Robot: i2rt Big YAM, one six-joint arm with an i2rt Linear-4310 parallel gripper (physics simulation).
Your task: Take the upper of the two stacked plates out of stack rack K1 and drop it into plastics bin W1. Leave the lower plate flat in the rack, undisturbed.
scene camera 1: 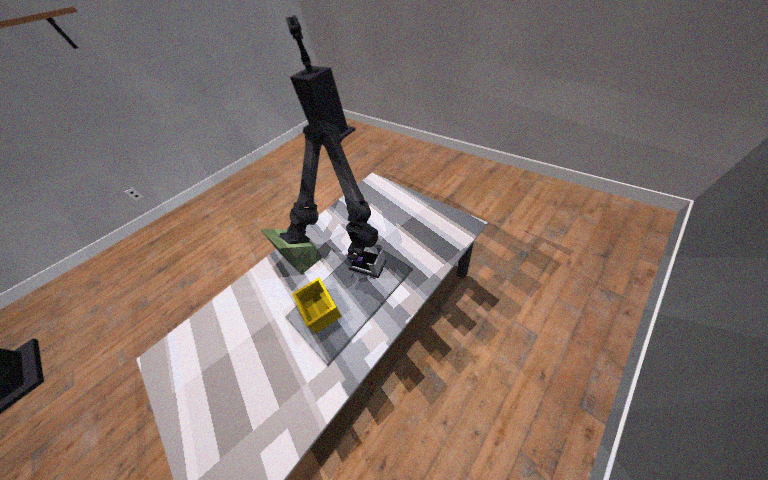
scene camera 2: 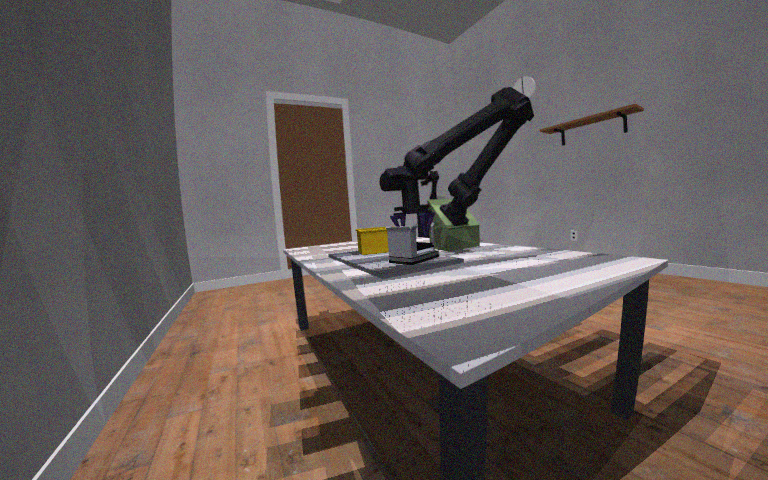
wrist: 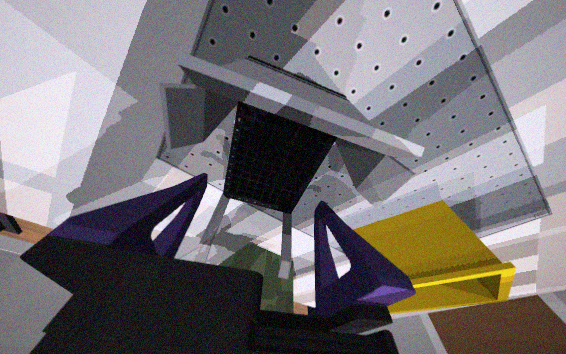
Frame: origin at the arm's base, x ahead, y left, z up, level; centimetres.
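Seen in the pictures: gripper, fingertip midpoint: (scene camera 1: 364, 255) (wrist: 265, 193); arm's base at its link origin: (scene camera 1: 294, 239) (scene camera 2: 453, 215).
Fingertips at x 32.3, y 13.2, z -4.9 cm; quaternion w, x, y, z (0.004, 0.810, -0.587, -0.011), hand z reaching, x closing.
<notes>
Pixels of each thing's top centre, then the offset from my fingertips to it. Level surfaces: height alone.
- Stack rack K1 at its top centre: (wrist: 261, 232) (scene camera 2: 412, 224) (scene camera 1: 362, 250) dx +0.3, dy -0.1, dz +3.8 cm
- black gridded plate at its top centre: (wrist: 273, 164) (scene camera 2: 412, 244) (scene camera 1: 367, 259) dx +0.9, dy +0.1, dz -3.0 cm
- Plastics bin W1 at its top centre: (wrist: 430, 298) (scene camera 2: 376, 228) (scene camera 1: 313, 300) dx -2.0, dy -28.6, dz +1.8 cm
- grey perforated board at its top centre: (wrist: 371, 188) (scene camera 2: 385, 255) (scene camera 1: 350, 291) dx +2.6, dy -15.2, dz -8.1 cm
- striped table at its surface level: dz -9.5 cm
Stack rack K1 (scene camera 1: 378, 262) (scene camera 2: 401, 243) (wrist: 300, 104) is a grey holder with a tall wall on one side. A black gridded plate (wrist: 280, 155) lies flat in it. I cannot tell the upper plate from the lower one; the plate under it is hidden in the wrist view. Plastics bin W1 (scene camera 1: 325, 321) (scene camera 2: 370, 241) (wrist: 425, 235) is a yellow open box standing apart from the rack. My gripper (scene camera 1: 357, 257) (scene camera 2: 411, 221) (wrist: 265, 193) points down over the rack, low above the plates, with its purple fingers wide open and nothing between them.
Rack and bin stand on a grey perforated board (scene camera 1: 346, 332) (scene camera 2: 379, 268) (wrist: 435, 100) on the striped table (scene camera 1: 237, 384) (scene camera 2: 509, 294). A green pedestal (scene camera 1: 303, 257) (scene camera 2: 459, 237) (wrist: 262, 265) carries the arm's base beside the board. The rack's tall wall rises close beside the fingers.
</notes>
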